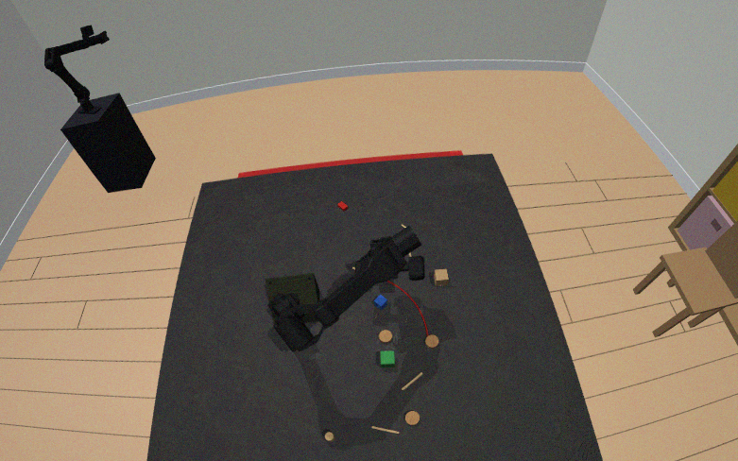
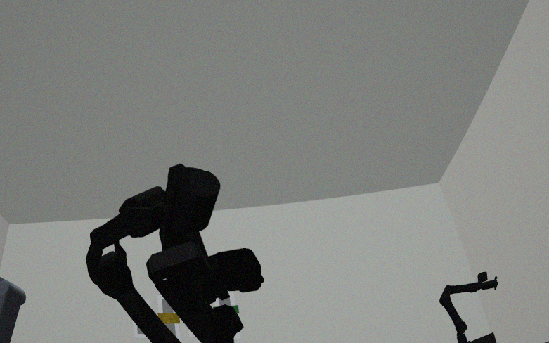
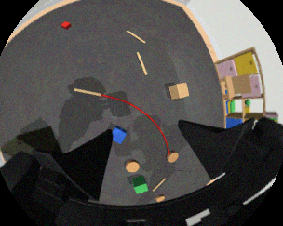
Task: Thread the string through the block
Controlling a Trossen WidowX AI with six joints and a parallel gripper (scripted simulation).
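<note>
Now: gripper tip 100 mm above the blue cube, 50 mm past it and 30 mm to the left of it. The rest, counted from my gripper tip: green cube: 210 mm to the right, 90 mm below, 40 mm behind; then wooden block: 150 mm ahead, 90 mm below, 40 mm to the left; then red piece: 390 mm to the left, 160 mm behind, 110 mm below.
</note>
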